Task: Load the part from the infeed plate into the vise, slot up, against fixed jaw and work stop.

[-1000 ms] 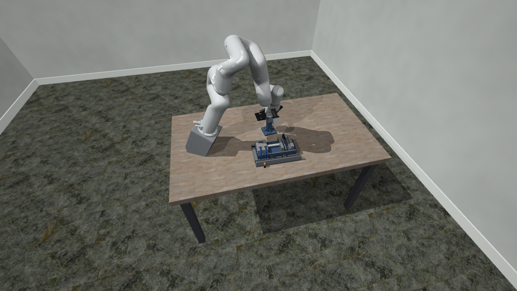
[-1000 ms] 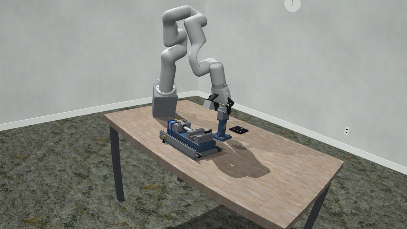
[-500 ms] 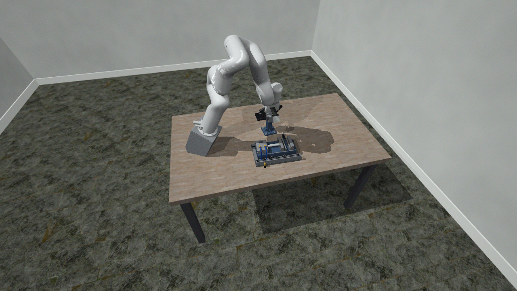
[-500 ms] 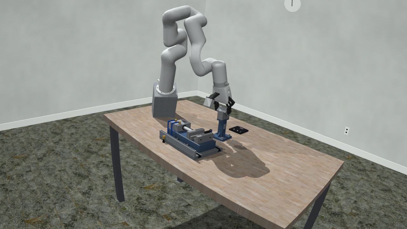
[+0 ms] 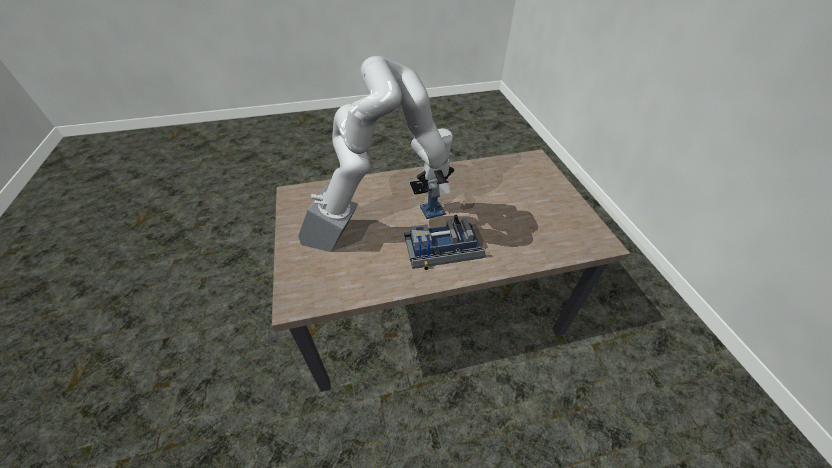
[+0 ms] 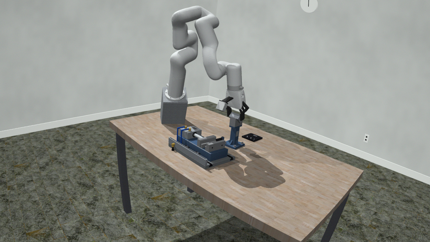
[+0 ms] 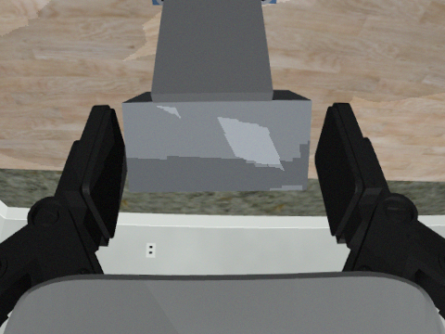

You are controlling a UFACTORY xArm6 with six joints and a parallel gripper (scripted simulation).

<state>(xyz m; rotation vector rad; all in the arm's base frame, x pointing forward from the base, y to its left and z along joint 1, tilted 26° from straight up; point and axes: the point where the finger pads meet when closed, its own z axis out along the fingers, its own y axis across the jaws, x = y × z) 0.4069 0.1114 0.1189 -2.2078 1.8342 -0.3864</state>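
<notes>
My gripper is now 10 mm to the right of the grey block and 10 mm above it. Round my hand: cylinder rod 210 mm to the right, 90 mm below, 30 mm behind; then dark work stop rod 170 mm to the right, 80 mm below, 60 mm ahead; then blue v-block stand 110 mm below, 10 mm to the left.
</notes>
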